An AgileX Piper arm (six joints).
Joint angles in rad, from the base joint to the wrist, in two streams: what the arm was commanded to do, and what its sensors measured. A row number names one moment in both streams.
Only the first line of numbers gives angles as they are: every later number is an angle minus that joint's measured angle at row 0.
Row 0, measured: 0.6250, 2.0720, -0.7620, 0.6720, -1.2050, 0.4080
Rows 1 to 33, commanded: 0.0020, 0.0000, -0.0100, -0.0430, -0.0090, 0.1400; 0.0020, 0.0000, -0.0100, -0.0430, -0.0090, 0.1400; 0.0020, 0.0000, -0.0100, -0.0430, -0.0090, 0.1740; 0.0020, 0.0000, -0.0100, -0.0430, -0.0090, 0.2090; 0.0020, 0.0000, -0.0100, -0.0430, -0.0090, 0.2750; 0.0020, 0.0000, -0.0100, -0.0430, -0.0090, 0.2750; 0.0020, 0.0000, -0.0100, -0.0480, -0.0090, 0.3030; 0.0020, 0.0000, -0.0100, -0.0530, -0.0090, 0.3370; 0.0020, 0.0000, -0.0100, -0.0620, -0.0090, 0.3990; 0.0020, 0.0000, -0.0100, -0.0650, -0.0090, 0.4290; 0.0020, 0.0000, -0.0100, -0.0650, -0.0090, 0.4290; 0.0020, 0.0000, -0.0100, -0.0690, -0.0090, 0.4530; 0.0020, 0.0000, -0.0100, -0.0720, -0.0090, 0.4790; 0.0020, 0.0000, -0.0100, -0.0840, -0.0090, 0.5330; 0.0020, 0.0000, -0.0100, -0.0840, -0.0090, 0.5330; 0.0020, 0.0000, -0.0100, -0.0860, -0.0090, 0.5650; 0.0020, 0.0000, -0.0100, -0.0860, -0.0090, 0.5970; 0.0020, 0.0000, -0.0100, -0.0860, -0.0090, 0.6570; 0.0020, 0.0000, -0.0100, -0.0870, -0.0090, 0.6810; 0.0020, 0.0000, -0.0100, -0.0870, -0.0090, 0.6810; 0.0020, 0.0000, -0.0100, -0.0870, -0.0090, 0.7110; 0.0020, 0.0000, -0.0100, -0.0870, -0.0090, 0.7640; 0.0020, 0.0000, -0.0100, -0.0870, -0.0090, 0.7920; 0.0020, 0.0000, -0.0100, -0.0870, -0.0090, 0.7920; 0.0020, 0.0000, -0.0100, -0.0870, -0.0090, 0.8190; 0.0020, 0.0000, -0.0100, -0.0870, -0.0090, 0.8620; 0.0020, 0.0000, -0.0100, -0.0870, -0.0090, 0.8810; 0.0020, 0.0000, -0.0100, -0.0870, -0.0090, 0.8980; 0.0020, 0.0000, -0.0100, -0.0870, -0.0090, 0.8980; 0.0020, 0.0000, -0.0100, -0.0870, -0.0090, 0.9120; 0.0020, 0.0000, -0.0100, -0.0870, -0.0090, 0.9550; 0.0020, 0.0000, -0.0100, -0.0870, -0.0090, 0.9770; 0.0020, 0.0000, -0.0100, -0.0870, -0.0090, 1.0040
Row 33, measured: -0.0030, 0.0080, 0.0020, -0.0010, -0.0020, 0.9280
